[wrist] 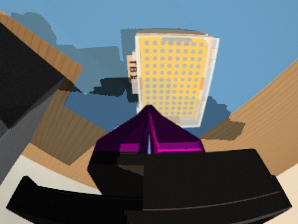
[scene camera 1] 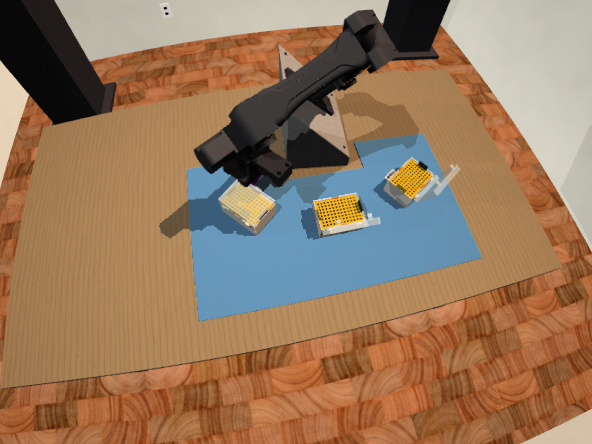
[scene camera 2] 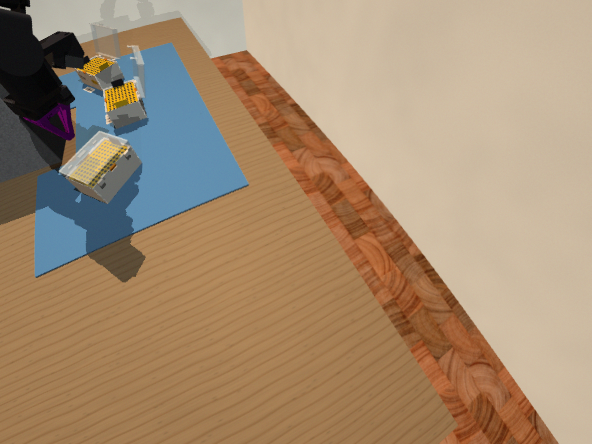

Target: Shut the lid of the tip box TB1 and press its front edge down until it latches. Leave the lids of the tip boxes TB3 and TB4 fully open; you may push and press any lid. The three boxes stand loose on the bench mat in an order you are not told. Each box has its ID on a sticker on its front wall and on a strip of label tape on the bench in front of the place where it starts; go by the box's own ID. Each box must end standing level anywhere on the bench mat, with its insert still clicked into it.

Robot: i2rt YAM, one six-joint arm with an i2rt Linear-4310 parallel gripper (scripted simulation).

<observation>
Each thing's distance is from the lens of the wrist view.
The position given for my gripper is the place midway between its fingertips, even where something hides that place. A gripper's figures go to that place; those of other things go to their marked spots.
my gripper [wrist: 149, 110]: 13 cm
blue bench mat [wrist: 250, 56]: 28 cm
</observation>
